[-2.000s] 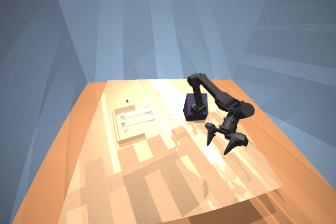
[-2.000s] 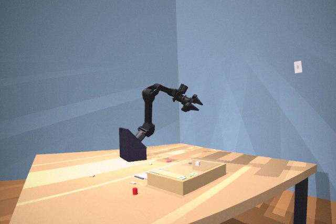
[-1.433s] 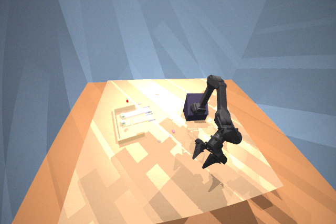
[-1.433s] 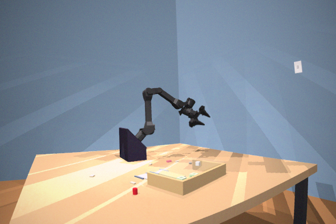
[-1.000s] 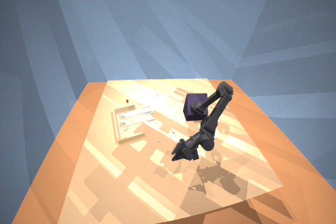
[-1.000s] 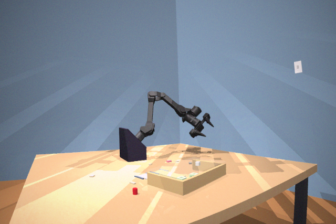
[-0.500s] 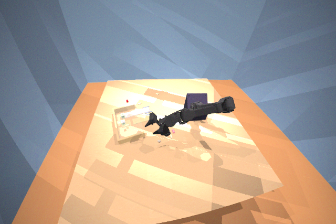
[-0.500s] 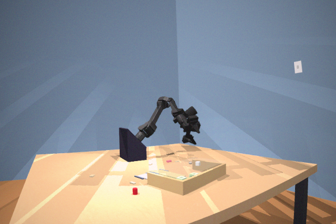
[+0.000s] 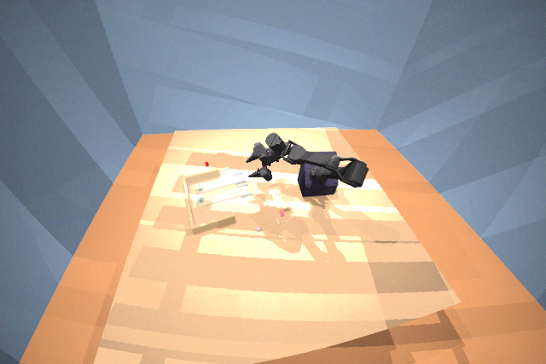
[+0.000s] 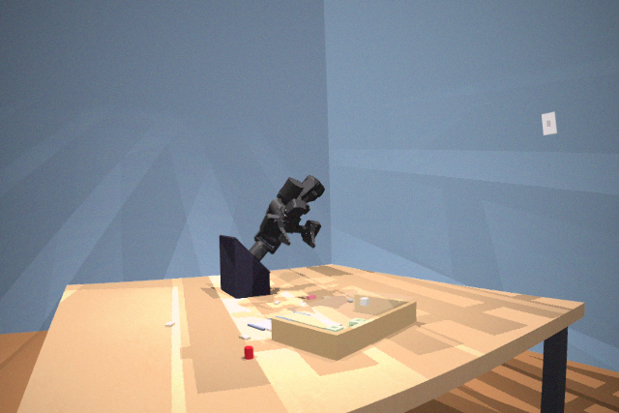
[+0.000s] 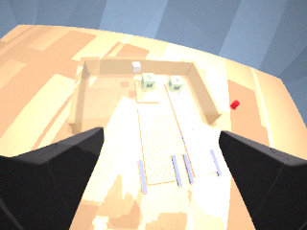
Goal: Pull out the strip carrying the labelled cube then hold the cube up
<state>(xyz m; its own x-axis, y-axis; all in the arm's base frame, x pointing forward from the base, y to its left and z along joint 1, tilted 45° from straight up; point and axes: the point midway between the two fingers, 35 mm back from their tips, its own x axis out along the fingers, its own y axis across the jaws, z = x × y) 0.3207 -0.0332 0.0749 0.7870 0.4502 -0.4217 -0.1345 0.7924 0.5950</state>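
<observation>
The yellow cross-hatched strip is 19 cm below my gripper tip, 8 cm ahead of it and 2 cm to the right of it. Round my gripper tip: white cube 22 cm ahead, 12 cm below, 6 cm to the left; pink block 19 cm below, 16 cm behind, 11 cm to the left; red cylinder 24 cm to the right, 24 cm ahead, 19 cm below.
</observation>
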